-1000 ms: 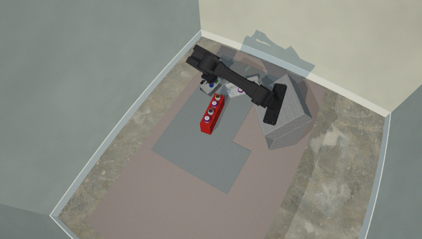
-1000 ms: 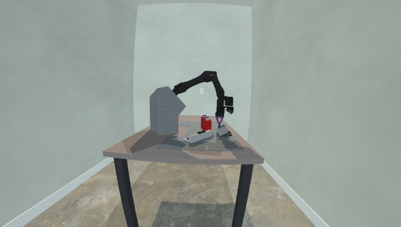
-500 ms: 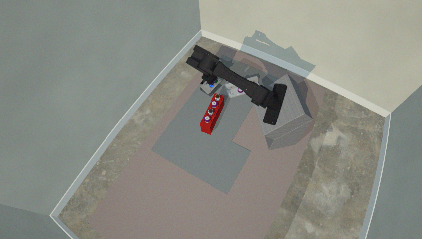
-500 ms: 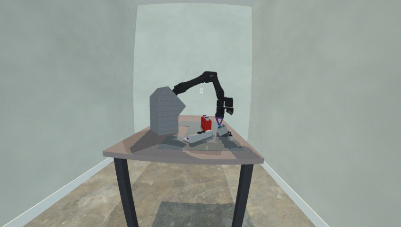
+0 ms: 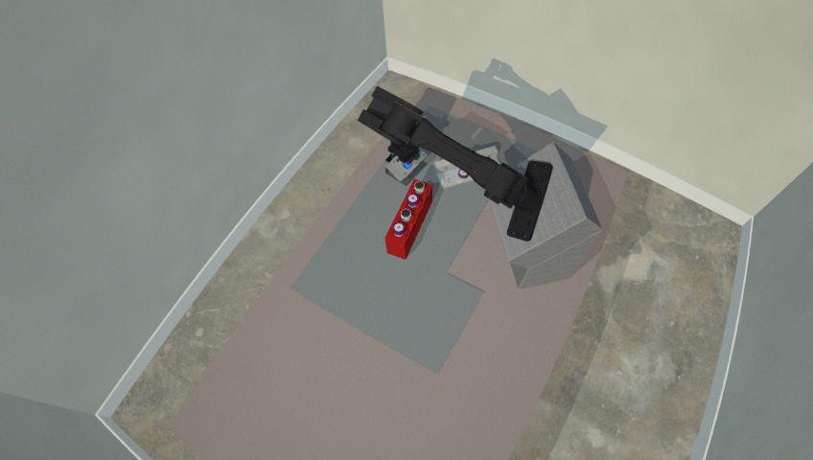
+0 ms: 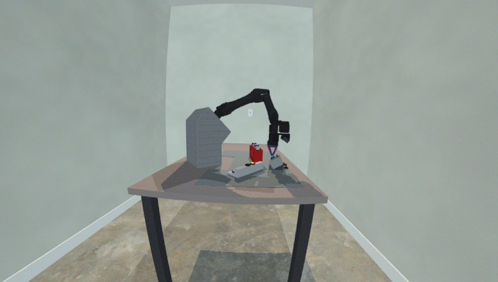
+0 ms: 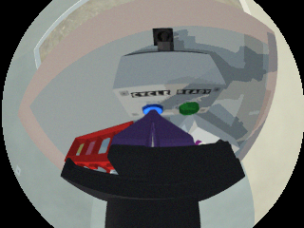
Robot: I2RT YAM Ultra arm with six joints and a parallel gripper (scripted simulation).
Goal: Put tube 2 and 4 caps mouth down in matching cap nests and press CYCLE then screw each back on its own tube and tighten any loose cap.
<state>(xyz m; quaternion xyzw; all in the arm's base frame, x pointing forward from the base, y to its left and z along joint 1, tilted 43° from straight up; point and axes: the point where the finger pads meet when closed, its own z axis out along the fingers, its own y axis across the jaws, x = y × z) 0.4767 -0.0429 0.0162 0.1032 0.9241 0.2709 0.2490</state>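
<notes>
Right now the blue cycle key is 1 cm below my hand. Also, from my hand: green ready key: 5 cm to the right, 1 cm below; then key desk: 2 cm ahead, 2 cm to the right, 2 cm below.
</notes>
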